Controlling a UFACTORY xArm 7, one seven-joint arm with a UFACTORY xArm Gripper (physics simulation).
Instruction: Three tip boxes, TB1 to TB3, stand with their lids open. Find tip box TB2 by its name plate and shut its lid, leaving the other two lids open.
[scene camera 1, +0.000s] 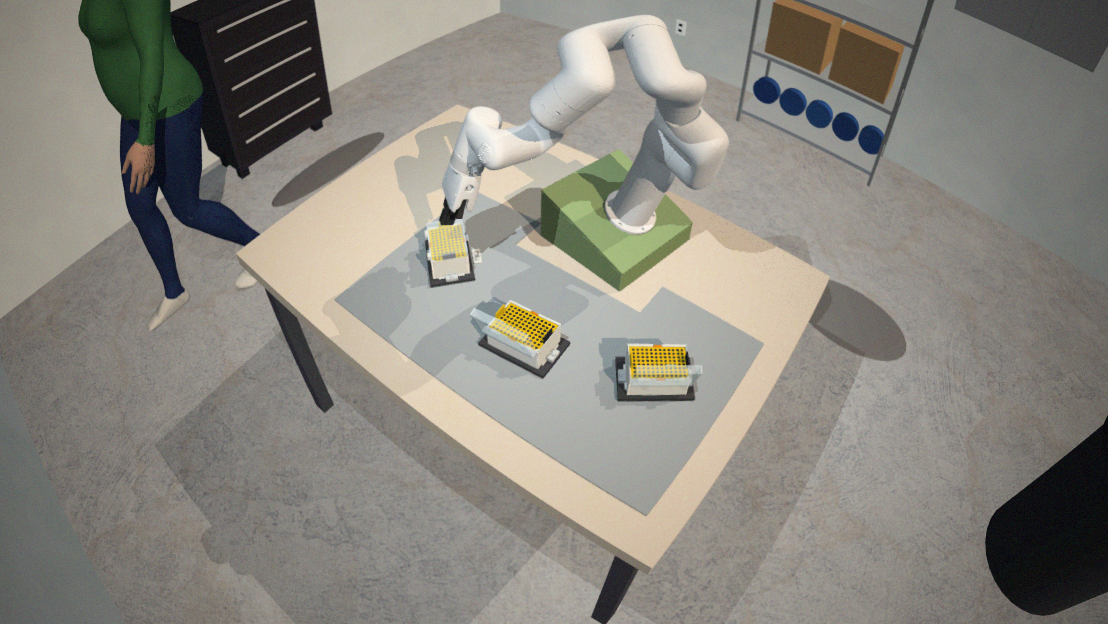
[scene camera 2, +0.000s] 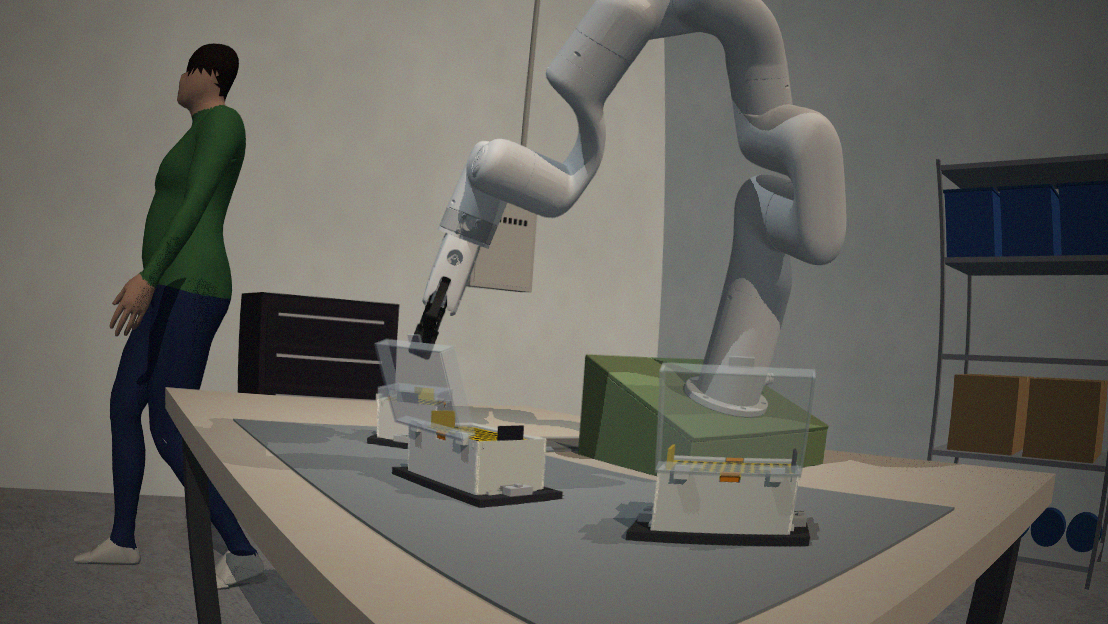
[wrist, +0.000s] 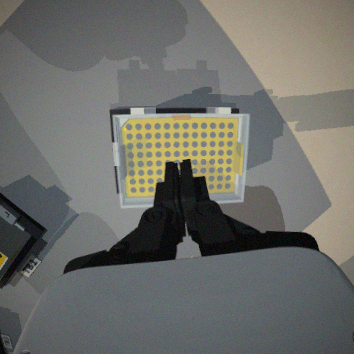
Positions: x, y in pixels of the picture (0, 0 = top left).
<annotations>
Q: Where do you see my gripper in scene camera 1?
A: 446, 222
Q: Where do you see my gripper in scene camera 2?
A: At 418, 355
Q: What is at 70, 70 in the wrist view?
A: A grey mat.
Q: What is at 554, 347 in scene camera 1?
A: A tip box.
</annotations>
